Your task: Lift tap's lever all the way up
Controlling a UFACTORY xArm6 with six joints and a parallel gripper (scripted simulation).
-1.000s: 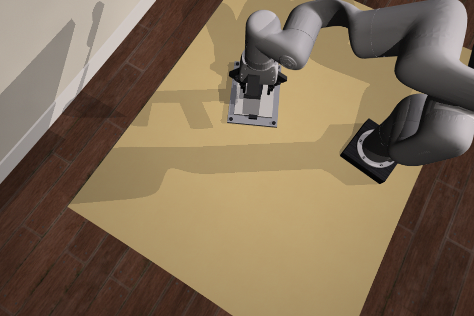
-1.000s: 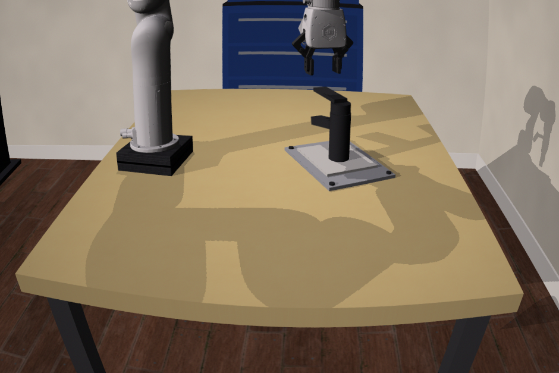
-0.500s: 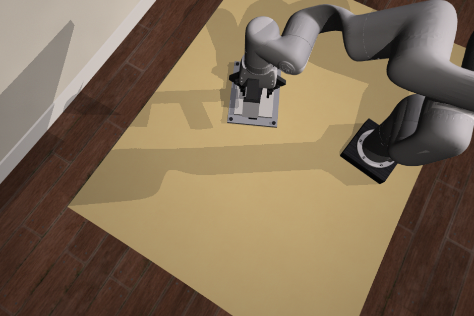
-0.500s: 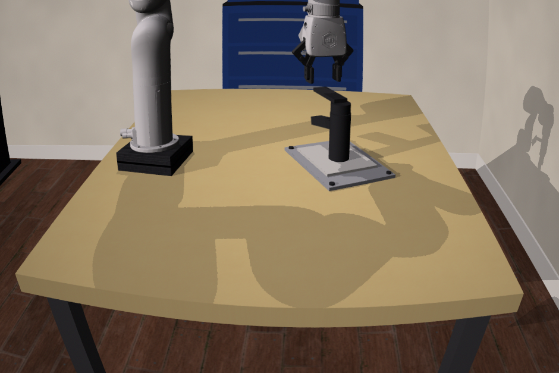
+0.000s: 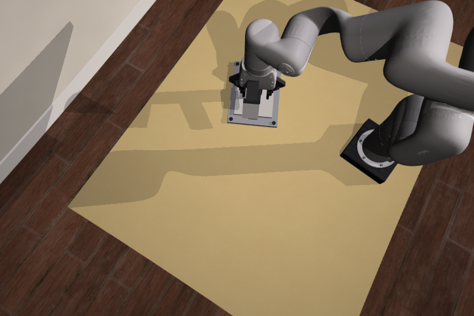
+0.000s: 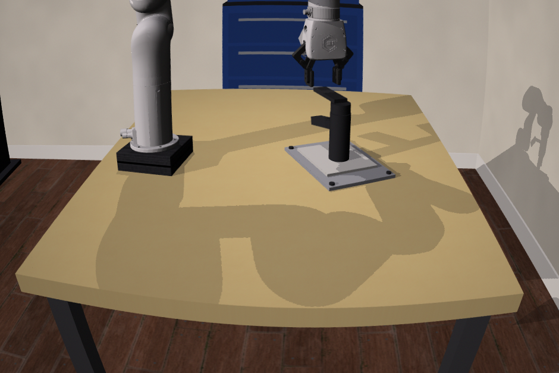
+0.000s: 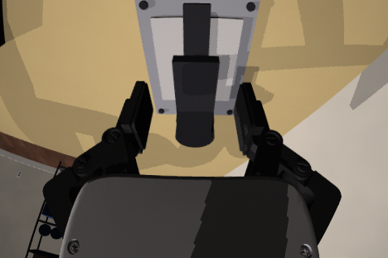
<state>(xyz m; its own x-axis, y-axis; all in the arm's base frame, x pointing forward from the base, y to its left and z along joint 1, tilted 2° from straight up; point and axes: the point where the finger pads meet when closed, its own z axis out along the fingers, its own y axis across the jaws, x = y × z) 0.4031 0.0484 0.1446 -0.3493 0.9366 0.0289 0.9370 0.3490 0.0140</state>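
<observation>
Now: hand 20 mm short of the black lever, 50 mm to the left of it and 40 mm above it.
</observation>
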